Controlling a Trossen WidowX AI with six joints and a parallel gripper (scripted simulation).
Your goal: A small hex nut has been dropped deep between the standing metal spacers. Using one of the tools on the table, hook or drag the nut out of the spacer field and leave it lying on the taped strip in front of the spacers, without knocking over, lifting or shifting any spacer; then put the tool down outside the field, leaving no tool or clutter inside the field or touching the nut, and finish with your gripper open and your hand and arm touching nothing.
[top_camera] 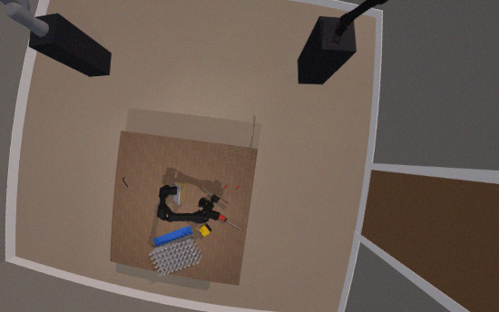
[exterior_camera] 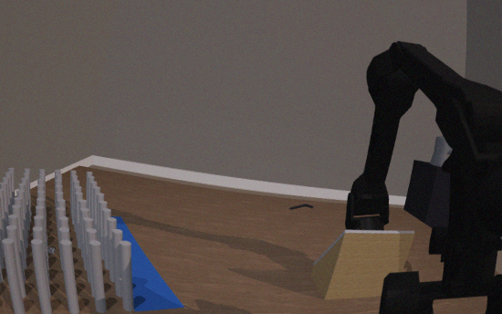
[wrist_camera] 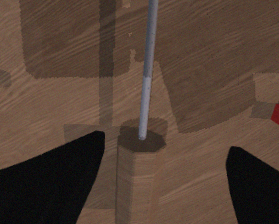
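My gripper tip is now 70 mm above the wooden-handled rod tool, 20 mm to the left of it and 20 mm past it. From my gripper tip the other things lie so: yellow block 290 mm ahead, 100 mm to the right, 60 mm below; then small hex nut 520 mm ahead, 360 mm to the right, 80 mm below; then blue taped strip 420 mm to the right, 380 mm ahead, 80 mm below.
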